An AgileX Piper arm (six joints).
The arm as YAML. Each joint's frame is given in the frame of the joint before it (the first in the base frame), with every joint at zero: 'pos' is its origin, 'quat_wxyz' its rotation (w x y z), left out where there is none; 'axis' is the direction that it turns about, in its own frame. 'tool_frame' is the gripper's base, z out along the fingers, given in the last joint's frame.
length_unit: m
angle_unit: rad
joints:
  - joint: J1
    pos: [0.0, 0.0, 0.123]
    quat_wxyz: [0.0, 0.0, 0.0, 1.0]
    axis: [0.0, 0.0, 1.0]
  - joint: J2
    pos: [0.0, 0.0, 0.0]
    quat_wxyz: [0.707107, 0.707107, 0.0, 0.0]
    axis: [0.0, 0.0, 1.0]
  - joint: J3
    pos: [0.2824, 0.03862, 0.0]
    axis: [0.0, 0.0, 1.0]
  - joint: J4
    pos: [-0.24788, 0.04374, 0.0]
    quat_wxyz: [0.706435, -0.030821, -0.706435, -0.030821]
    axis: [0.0, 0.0, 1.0]
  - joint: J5
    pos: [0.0, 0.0, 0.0]
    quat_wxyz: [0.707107, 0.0, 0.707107, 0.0]
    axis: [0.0, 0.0, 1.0]
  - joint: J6
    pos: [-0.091, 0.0, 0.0]
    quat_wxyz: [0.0, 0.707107, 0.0, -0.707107]
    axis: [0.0, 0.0, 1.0]
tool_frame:
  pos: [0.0, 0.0, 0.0]
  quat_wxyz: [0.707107, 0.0, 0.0, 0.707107]
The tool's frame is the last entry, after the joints.
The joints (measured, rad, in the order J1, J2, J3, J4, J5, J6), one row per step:
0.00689 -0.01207 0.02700 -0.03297 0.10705 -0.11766
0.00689 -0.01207 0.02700 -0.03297 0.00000 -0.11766
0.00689 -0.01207 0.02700 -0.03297 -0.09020 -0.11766
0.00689 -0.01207 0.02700 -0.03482 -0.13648 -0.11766
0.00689 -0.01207 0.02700 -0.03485 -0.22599 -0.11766
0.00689 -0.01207 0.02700 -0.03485 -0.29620 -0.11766
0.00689 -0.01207 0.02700 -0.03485 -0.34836 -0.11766
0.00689 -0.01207 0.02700 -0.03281 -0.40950 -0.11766
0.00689 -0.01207 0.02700 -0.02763 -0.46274 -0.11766
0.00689 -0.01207 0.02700 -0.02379 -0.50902 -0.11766
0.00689 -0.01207 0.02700 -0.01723 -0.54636 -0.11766
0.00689 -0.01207 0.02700 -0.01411 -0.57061 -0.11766
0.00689 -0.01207 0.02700 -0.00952 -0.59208 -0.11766
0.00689 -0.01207 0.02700 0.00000 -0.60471 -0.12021
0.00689 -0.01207 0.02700 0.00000 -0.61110 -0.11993
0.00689 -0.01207 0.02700 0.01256 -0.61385 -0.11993
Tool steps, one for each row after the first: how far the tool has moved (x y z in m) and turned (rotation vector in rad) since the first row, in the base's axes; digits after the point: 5 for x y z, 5 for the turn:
-0.00018 0.00032 0.00973 0.00048 -0.10699 0.00352
-0.00115 0.00058 0.01787 0.00089 -0.19714 0.00649
-0.00192 0.00074 0.02201 -0.00075 -0.24340 0.00810
-0.00397 0.00100 0.02989 -0.00038 -0.33286 0.01113
-0.00606 0.00120 0.03592 -0.00006 -0.40303 0.01350
-0.00789 0.00135 0.04030 0.00018 -0.45516 0.01527
-0.01031 0.00144 0.04530 0.00249 -0.51627 0.01695
-0.01267 0.00136 0.04954 0.00786 -0.56949 0.01759
-0.01490 0.00127 0.05311 0.01185 -0.61576 0.01808
-0.01682 0.00102 0.05592 0.01845 -0.65310 0.01745
-0.01812 0.00089 0.05771 0.02160 -0.67735 0.01722
-0.01930 0.00067 0.05926 0.02617 -0.69882 0.01644
-0.02001 0.00018 0.06017 0.03307 -0.71149 0.01316
-0.02038 0.00018 0.06062 0.03335 -0.71788 0.01335
-0.02053 -0.00048 0.06081 0.04566 -0.72062 0.00974

